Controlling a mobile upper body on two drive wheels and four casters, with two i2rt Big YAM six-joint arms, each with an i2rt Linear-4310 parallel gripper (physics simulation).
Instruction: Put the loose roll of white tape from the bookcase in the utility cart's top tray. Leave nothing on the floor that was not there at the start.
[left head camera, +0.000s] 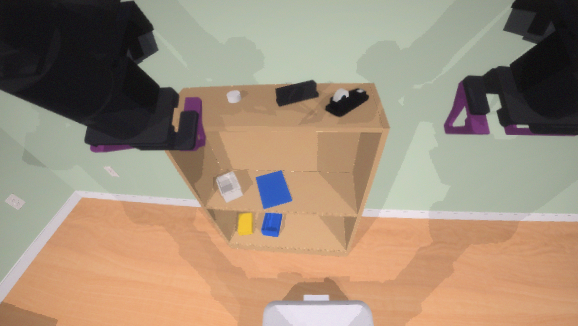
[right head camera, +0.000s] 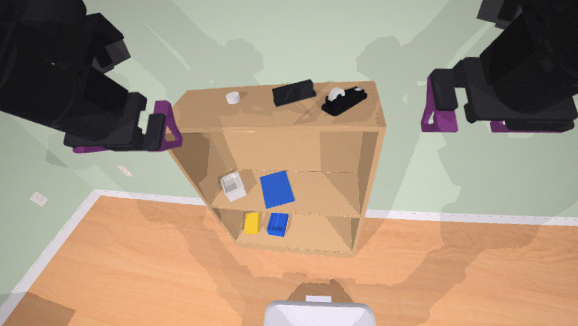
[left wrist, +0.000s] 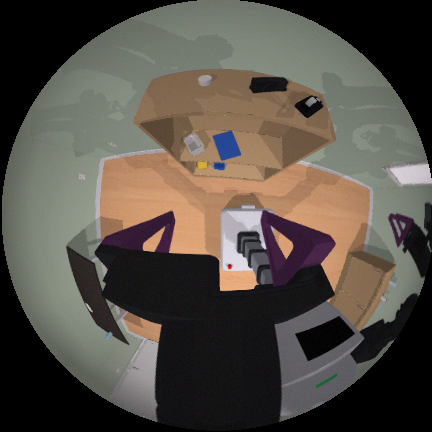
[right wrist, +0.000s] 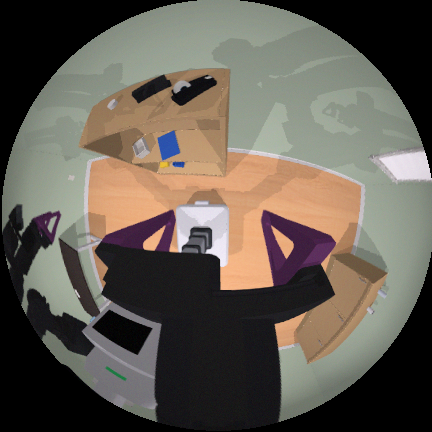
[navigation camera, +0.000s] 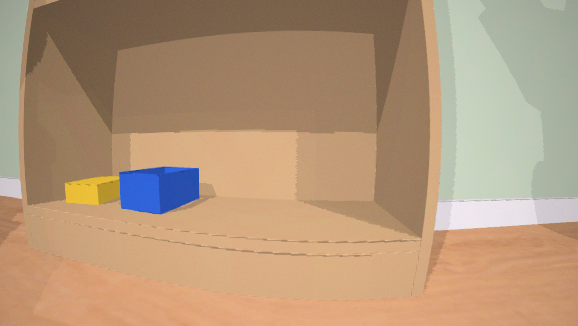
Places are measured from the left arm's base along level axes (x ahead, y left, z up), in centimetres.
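Where they show: left gripper, fingertip midpoint: (left head camera: 174, 141) (right head camera: 154, 142) (left wrist: 217, 215) (right wrist: 54, 212); right gripper, fingertip midpoint: (left head camera: 476, 130) (right head camera: 457, 127) (left wrist: 392, 214) (right wrist: 217, 214).
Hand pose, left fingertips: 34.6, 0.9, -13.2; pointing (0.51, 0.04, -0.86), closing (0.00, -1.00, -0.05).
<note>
Each offset is from my left fingertips to the top centre of the thing, as dx, dy, dz. "spot": to the spot under its first point.
The loose roll of white tape @[+48.9, +5.7, -19.3] (left head camera: 233, 96) (right head camera: 233, 97) (left wrist: 205, 80) (right wrist: 112, 104) stands near the left end of the top of the bookcase (left head camera: 250, 117) (right head camera: 250, 117) (navigation camera: 431, 150). A black dispenser @[+41.4, -35.1, -14.8] (left head camera: 347, 103) (right head camera: 346, 102) with another white roll is at the top's right end. My left gripper (left head camera: 150, 145) (right head camera: 125, 145) (left wrist: 217, 215) is open and empty, left of the loose roll at the bookcase's left edge in the head views. My right gripper (left head camera: 499, 131) (right head camera: 475, 131) (right wrist: 217, 214) is open and empty, right of the bookcase. The utility cart does not show in these views.
A black block @[+46.1, -18.1, -16.3] (left head camera: 297, 93) lies between roll and dispenser. The middle shelf holds a white box @[spot: +46.0, +21.0, -71.7] (left head camera: 229, 186) and a blue flat item @[+44.5, -2.7, -72.1] (left head camera: 274, 189); the bottom, a yellow block @[+46.7, +22.1, -113.2] (navigation camera: 92, 191) and a blue box @[+46.6, +3.5, -110.2] (navigation camera: 159, 191). A dark panel (left wrist: 95, 295) and a wooden cabinet (left wrist: 357, 280) stand at the sides.
</note>
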